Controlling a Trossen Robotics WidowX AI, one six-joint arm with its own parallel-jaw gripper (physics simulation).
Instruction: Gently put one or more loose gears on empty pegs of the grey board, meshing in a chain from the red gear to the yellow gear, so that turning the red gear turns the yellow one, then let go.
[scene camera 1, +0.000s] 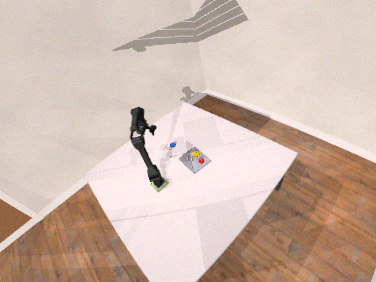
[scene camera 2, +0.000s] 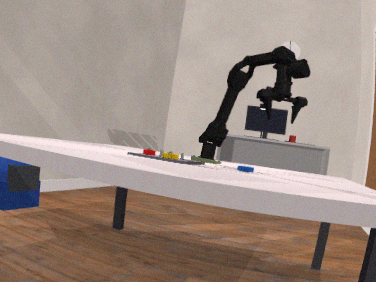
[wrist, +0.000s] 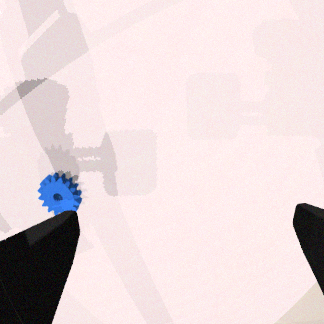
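Where they show: gripper, between the fingertips: (scene camera 1: 149, 135) (scene camera 2: 280, 121) (wrist: 189, 220); arm's base, origin of its link: (scene camera 1: 159, 182) (scene camera 2: 206, 158).
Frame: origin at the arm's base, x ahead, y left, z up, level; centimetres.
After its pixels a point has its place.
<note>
The loose blue gear (scene camera 1: 173, 144) {x 34.0, y 18.8, z 0.4 cm} (scene camera 2: 245, 169) {x 36.5, y 19.9, z -0.5 cm} (wrist: 56, 192) {x 33.2, y 19.5, z 0.4 cm} lies flat on the table, apart from the board. The grey board (scene camera 1: 195, 168) {x 25.7, y -13.7, z -0.5 cm} (scene camera 2: 190, 161) {x 36.7, y 2.2, z -0.5 cm} carries the red gear (scene camera 1: 201, 161) {x 32.6, y -14.2, z 1.0 cm} (scene camera 2: 149, 152) {x 35.3, y -12.4, z 0.3 cm} and the yellow gear (scene camera 1: 195, 154) {x 35.5, y -5.6, z 1.0 cm} (scene camera 2: 170, 156) {x 39.0, y -3.9, z 0.2 cm}. Small pale pegs stand beside the yellow gear; their number is too blurred to tell. My gripper (scene camera 1: 151, 130) {x 21.3, y 29.0, z 17.2 cm} (scene camera 2: 282, 120) {x 21.3, y 29.0, z 17.2 cm} (wrist: 189, 220) {x 21.3, y 29.0, z 17.2 cm} is open and empty, pointing down high above the table. In the wrist view the blue gear shows at the left fingertip, far below it, with its lower edge partly hidden.
The arm's base stands on a green plate (scene camera 1: 159, 186) {x -2.1, y -2.9, z 0.3 cm} (scene camera 2: 212, 160) {x 5.4, y 3.5, z -0.2 cm} on the white table (scene camera 1: 165, 225) {x -19.3, y -27.1, z -1.3 cm} (scene camera 2: 310, 192) {x 79.6, y 36.8, z -1.3 cm}, beside the board. A cabinet (scene camera 2: 285, 153) with a monitor (scene camera 2: 266, 121) and a red object (scene camera 2: 292, 138) stands in the background. Shadows cross the table.
</note>
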